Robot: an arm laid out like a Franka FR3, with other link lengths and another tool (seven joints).
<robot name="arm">
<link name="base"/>
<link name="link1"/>
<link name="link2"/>
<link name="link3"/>
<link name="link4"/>
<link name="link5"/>
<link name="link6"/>
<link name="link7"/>
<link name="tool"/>
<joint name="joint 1" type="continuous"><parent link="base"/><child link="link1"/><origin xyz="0.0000 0.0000 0.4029"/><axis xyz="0 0 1"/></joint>
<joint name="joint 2" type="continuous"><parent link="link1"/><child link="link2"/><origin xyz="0.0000 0.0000 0.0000" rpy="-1.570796 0.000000 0.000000"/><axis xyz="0 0 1"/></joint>
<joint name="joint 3" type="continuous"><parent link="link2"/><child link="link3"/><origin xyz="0.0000 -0.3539 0.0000" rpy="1.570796 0.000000 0.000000"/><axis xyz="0 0 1"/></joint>
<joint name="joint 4" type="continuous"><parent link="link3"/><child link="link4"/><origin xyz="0.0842 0.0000 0.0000" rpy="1.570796 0.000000 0.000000"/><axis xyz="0 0 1"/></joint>
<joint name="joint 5" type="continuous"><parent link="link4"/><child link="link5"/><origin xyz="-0.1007 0.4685 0.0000" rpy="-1.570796 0.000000 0.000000"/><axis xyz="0 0 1"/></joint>
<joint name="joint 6" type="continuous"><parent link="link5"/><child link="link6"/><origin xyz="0.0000 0.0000 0.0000" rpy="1.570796 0.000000 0.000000"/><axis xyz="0 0 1"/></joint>
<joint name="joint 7" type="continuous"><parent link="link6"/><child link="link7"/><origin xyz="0.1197 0.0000 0.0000" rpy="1.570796 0.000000 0.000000"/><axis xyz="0 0 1"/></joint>
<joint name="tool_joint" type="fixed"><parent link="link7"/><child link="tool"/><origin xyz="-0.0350 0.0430 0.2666" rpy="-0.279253 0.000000 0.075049"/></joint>
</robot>
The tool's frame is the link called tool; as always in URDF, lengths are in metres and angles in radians. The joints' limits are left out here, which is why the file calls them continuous.
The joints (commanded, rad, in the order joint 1, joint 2, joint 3, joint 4, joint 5, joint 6, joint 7), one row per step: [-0.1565 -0.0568 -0.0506 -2.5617 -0.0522 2.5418 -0.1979]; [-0.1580 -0.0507 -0.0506 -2.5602 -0.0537 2.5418 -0.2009]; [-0.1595 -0.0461 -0.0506 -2.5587 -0.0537 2.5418 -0.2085]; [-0.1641 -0.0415 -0.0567 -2.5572 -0.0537 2.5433 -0.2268]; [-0.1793 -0.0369 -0.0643 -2.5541 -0.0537 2.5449 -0.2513]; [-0.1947 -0.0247 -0.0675 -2.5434 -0.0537 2.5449 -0.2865]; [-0.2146 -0.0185 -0.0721 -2.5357 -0.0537 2.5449 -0.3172]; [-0.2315 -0.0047 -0.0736 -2.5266 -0.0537 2.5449 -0.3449]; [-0.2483 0.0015 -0.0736 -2.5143 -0.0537 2.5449 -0.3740]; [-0.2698 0.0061 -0.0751 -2.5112 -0.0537 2.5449 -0.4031]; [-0.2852 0.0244 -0.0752 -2.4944 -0.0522 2.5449 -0.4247]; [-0.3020 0.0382 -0.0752 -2.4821 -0.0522 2.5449 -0.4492]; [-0.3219 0.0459 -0.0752 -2.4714 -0.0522 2.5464 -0.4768]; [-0.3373 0.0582 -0.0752 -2.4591 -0.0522 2.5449 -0.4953]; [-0.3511 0.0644 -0.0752 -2.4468 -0.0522 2.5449 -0.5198]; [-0.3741 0.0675 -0.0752 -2.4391 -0.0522 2.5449 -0.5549]
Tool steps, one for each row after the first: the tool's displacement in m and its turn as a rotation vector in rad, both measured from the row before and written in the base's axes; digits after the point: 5 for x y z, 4 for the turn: [-0.00055 -0.00095 -0.00246 -0.0003 0.0048 0.0027]; [-0.00007 -0.00103 -0.00171 0.0002 0.0033 0.0061]; [-0.00072 -0.00604 -0.00156 0.0000 0.0022 0.0076]; [-0.00171 -0.01256 -0.00081 -0.0004 0.0007 0.0017]; [0.00144 -0.01156 -0.00147 -0.0010 0.0028 0.0166]; [-0.00054 -0.01427 0.00030 -0.0013 -0.0003 0.0062]; [-0.00064 -0.01101 -0.00316 0.0000 0.0057 0.0093]; [0.00304 -0.01128 0.00242 -0.0028 -0.0046 0.0123]; [-0.00337 -0.01284 -0.00101 -0.0003 0.0026 0.0061]; [0.00229 -0.01060 -0.00225 -0.0003 0.0024 0.0049]; [0.00045 -0.01089 -0.00189 -0.0008 0.0027 0.0077]; [0.00039 -0.01283 0.00092 -0.0025 -0.0029 0.0078]; [0.00006 -0.01009 -0.00133 -0.0006 0.0025 0.0031]; [0.00233 -0.01013 0.00234 -0.0033 -0.0043 0.0107]; [-0.00193 -0.01432 0.00198 -0.0028 -0.0024 0.0121]
